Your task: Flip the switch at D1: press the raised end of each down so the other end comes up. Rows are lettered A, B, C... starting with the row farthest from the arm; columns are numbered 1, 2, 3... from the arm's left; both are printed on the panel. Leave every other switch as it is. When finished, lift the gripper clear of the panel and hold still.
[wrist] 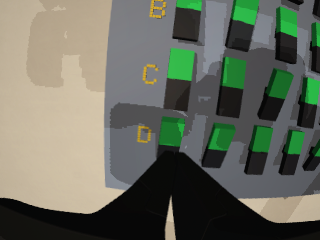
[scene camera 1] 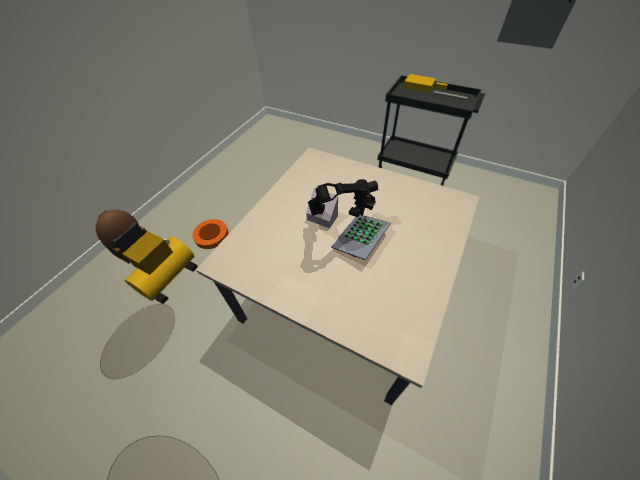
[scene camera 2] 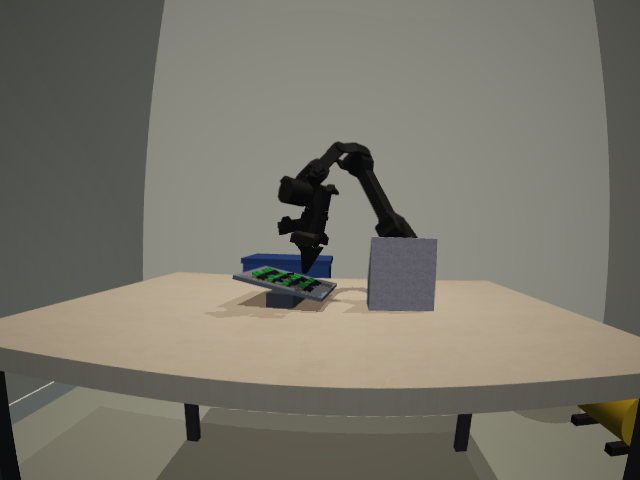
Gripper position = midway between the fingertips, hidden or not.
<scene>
My gripper (scene camera 2: 304, 273) is shut, with nothing in its grasp. I also see a rocker switch (wrist: 172, 129).
My gripper also shows in the wrist view (wrist: 172, 160).
</scene>
